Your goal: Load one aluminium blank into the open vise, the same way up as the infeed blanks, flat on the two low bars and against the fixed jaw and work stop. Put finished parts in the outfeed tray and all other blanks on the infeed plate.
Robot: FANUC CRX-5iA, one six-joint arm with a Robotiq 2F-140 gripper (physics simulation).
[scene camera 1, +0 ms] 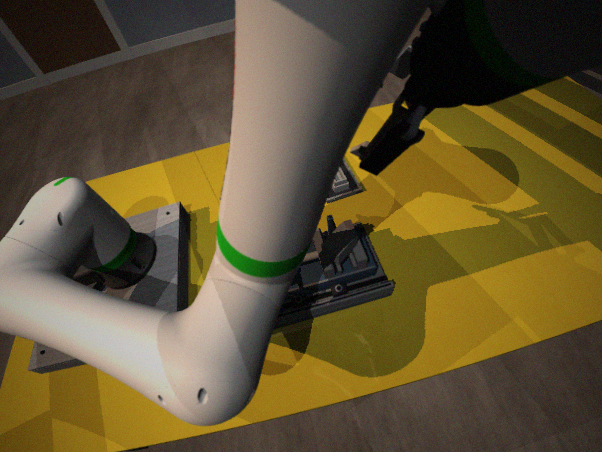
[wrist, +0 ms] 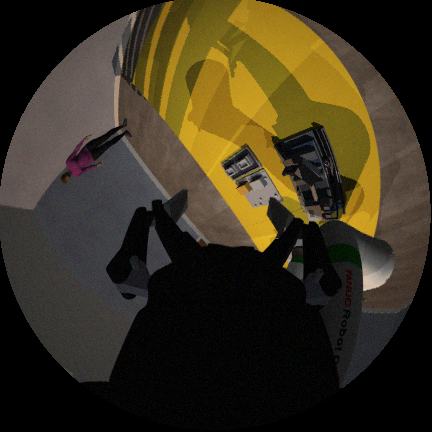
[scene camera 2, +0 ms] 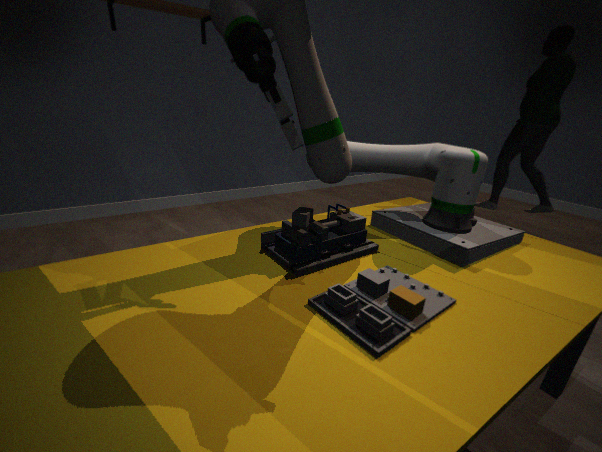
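Note:
My gripper (scene camera 1: pixel 369 159) (scene camera 2: pixel 287 122) (wrist: pixel 227 201) is open and empty, high above the table. The dark vise (scene camera 1: pixel 345 290) (scene camera 2: pixel 345 243) (wrist: pixel 327 163) stands on the table, partly behind my arm in scene camera 1. A brownish block-like shape (scene camera 2: pixel 302 218) sits on one end; whether it is a jaw or a blank is unclear, and the low bars cannot be made out. The pale infeed plate (scene camera 2: pixel 435 300) (wrist: pixel 265 196) holds a grey block (scene camera 2: pixel 373 282) and an orange-looking block (scene camera 2: pixel 407 300) (wrist: pixel 244 188). The outfeed tray (scene camera 2: pixel 343 329) beside it holds two hollow-topped parts (scene camera 2: pixel 341 295) (scene camera 2: pixel 375 320).
The arm's grey base plate (scene camera 1: pixel 167 220) (scene camera 2: pixel 485 245) stands behind the infeed plate and vise in scene camera 2. Small pegs line the infeed plate's far edge. A person (scene camera 2: pixel 542 105) (wrist: pixel 82 160) stands beyond the table. A wall shelf (scene camera 2: pixel 160 7) hangs at upper left.

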